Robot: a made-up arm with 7 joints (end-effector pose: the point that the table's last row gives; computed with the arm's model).
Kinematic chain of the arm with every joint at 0, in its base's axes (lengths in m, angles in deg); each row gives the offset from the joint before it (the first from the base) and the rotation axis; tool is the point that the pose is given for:
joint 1: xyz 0 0 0.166 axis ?
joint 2: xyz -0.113 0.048 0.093 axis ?
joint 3: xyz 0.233 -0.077 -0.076 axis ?
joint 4: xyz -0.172 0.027 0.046 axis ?
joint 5: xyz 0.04 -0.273 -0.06 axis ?
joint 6: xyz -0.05 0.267 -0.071 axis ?
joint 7: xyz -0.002 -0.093 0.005 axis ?
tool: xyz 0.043 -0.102 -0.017
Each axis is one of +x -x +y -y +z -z.
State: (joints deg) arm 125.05 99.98 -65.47 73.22 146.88 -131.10 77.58
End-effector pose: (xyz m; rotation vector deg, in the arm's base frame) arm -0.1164 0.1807 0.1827 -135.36 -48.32 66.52
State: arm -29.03 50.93 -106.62 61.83 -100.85 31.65 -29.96
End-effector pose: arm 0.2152 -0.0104 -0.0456 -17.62 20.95 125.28
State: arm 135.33 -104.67 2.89 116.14 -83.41 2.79 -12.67
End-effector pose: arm -0.0770 0.2105 0.3681 -141.22 -78.40 -62.69
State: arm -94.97 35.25 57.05 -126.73 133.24 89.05 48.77
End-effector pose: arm -0.1414 0.0028 0.2128 -127.86 22.57 62.37
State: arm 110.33 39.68 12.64 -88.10 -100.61 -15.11 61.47
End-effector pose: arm 0.0010 0.1292 0.3249 -127.45 -1.78 -5.36
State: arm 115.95 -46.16 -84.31 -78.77 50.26 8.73 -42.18
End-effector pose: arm -0.4249 -0.0253 0.4711 -60.17 20.06 -76.57
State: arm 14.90 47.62 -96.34 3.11 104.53 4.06 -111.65
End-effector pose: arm -0.0723 -0.0093 -0.1168 104.64 43.89 -68.33
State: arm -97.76 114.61 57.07 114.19 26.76 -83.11 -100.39
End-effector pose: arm 0.1327 -0.1553 -0.0532 -10.53 32.55 39.30
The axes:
joint 1: -z
joint 2: +y
joint 3: -z
joint 4: -y
joint 5: -y
joint 6: -x
joint 7: +z

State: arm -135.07 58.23 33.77 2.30 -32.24 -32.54 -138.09
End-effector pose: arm 0.0591 -0.2516 0.2335 -61.45 -41.54 -61.35
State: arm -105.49 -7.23 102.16 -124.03 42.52 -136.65 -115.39
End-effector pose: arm -0.3937 0.1771 0.4223 -17.71 -111.25 77.73
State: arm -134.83 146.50 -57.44 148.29 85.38 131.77 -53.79
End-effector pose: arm 0.0976 -0.1046 0.1383 -18.17 -82.41 -58.91
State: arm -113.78 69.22 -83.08 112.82 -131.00 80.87 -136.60
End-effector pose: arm 0.2829 0.1329 0.0939 9.10 -14.10 82.53
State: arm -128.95 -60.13 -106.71 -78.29 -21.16 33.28 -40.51
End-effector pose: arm 0.0591 0.1796 0.6313 -40.12 -153.39 60.82
